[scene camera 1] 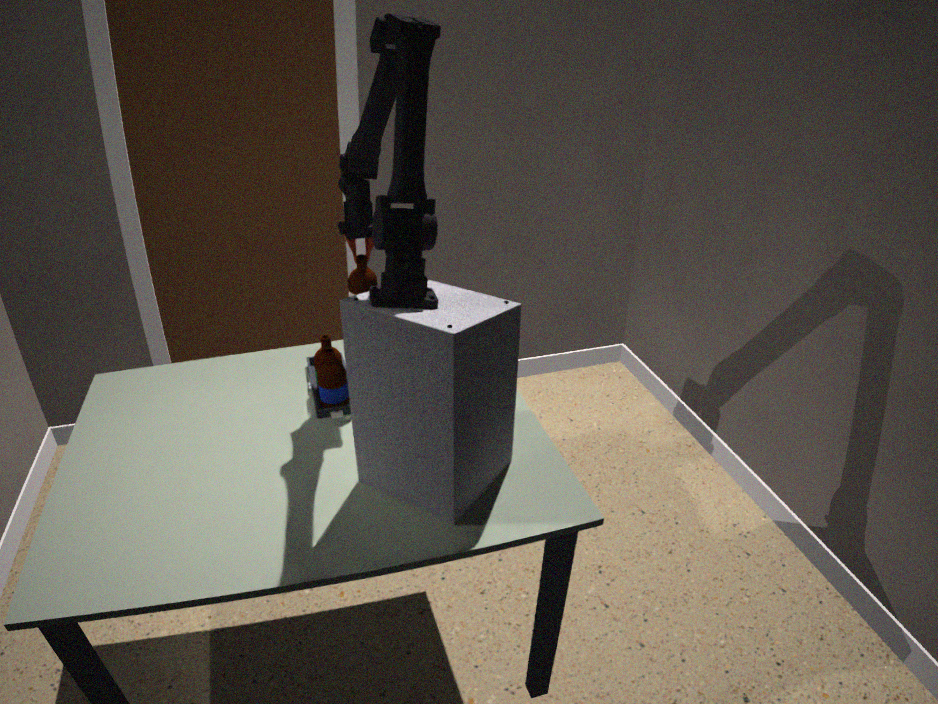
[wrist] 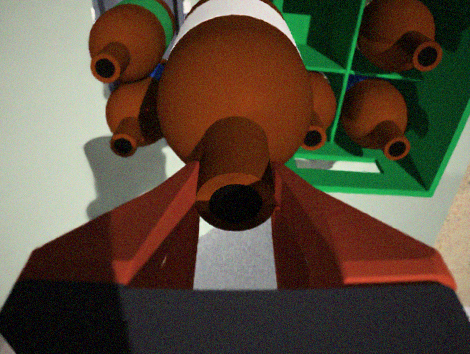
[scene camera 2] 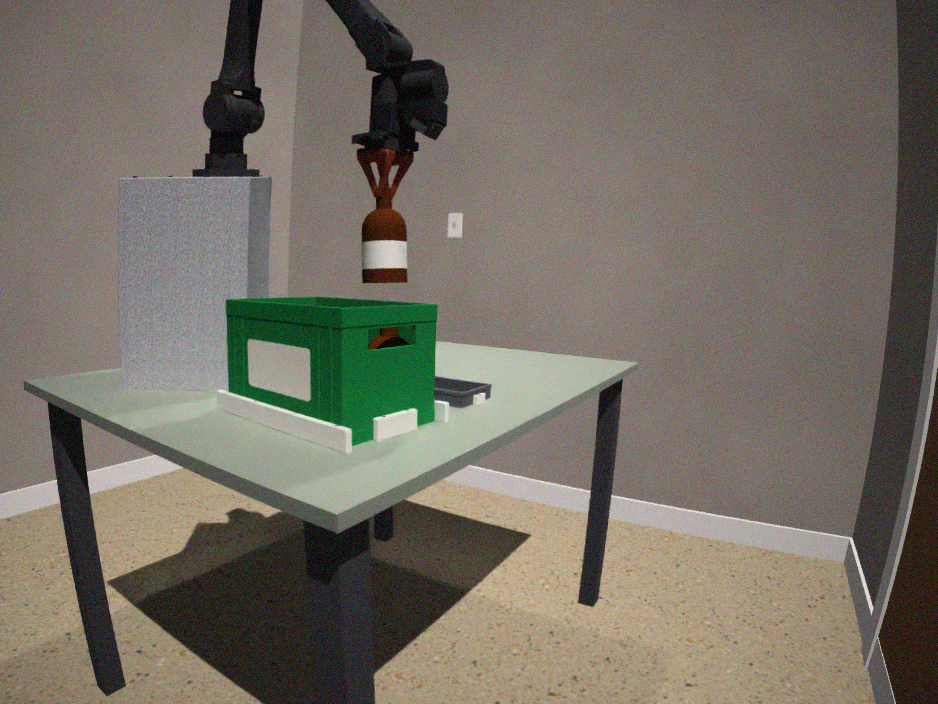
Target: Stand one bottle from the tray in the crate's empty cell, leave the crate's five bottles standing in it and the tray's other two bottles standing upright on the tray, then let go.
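Places are measured from the arm's base along level axes (x right, y ahead, z up), in centimetres.
Pixels of known places: gripper, between the fingertips: (scene camera 1: 361,262) (wrist: 235,176) (scene camera 2: 383,198); arm's base, origin of its link: (scene camera 1: 402,301) (scene camera 2: 226,176).
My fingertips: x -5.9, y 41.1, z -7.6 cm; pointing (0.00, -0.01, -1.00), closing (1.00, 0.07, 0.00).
For each thing: its top centre in the pictures, then the offset to it from my fingertips. Level surfaces: height alone.
- green crate, centre of its top: (wrist: 386,55) (scene camera 2: 327,301) dy +0.3, dx +11.7, dz -16.7 cm
- green-banded bottle, centre of its top: (wrist: 105,68) (scene camera 1: 325,336) dy -3.0, dx -10.8, dz -18.2 cm
- blue-banded bottle, centre of its top: (wrist: 123,145) (scene camera 1: 328,350) dy -10.6, dx -9.9, dz -18.2 cm
- green table, height of its surface: dz -34.2 cm
My gripper (scene camera 1: 360,253) (scene camera 2: 384,194) (wrist: 235,176) is shut on the neck of a brown, white-labelled bottle (scene camera 1: 362,278) (scene camera 2: 384,225) (wrist: 232,80). The bottle hangs upright, its base above the rim of the green crate (scene camera 2: 387,386) (wrist: 345,181) in the scene camera 2 view. In the wrist view it covers the crate's left part, so the cell below is hidden. Three crate bottles (wrist: 400,27) (wrist: 377,110) (wrist: 324,107) show there. A green-banded bottle (wrist: 130,37) and a blue-banded bottle (scene camera 1: 331,371) (wrist: 129,106) stand on the dark tray (scene camera 1: 311,378) (scene camera 2: 463,394).
White strips (scene camera 2: 284,422) (scene camera 2: 395,424) lie along the crate's foot on the green table (scene camera 1: 189,484) (scene camera 2: 530,371). The tall grey pedestal (scene camera 1: 405,409) (scene camera 2: 185,280) bears the arm and hides the crate in the scene camera 1 view. Crate dividers (wrist: 342,107) separate the visible cells.
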